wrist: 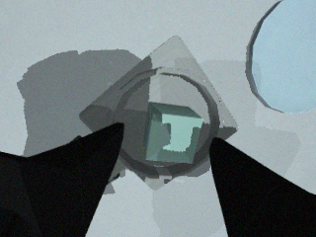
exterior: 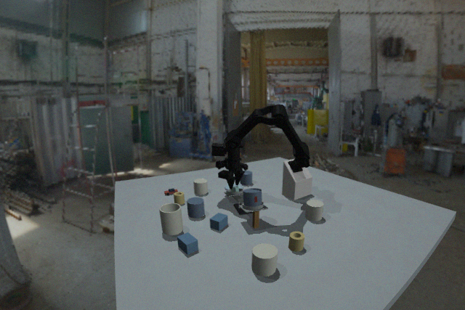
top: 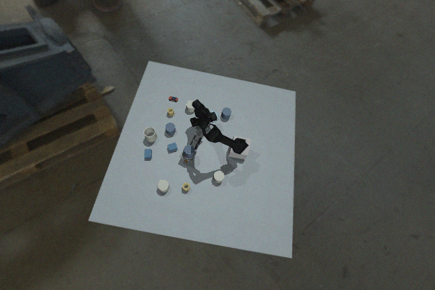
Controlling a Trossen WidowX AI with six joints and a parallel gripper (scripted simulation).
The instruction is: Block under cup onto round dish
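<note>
Now: gripper tip 60 mm past the light blue round dish, 110 mm to the left of it and 50 mm above it. The rest, counted from my gripper tip: balance beam: 30 mm ahead, 130 mm to the left, 20 mm below; then beige cup: 350 mm ahead, 160 mm to the left, 10 mm below; then red piece: 270 mm ahead, 190 mm to the right, 40 mm below.
</note>
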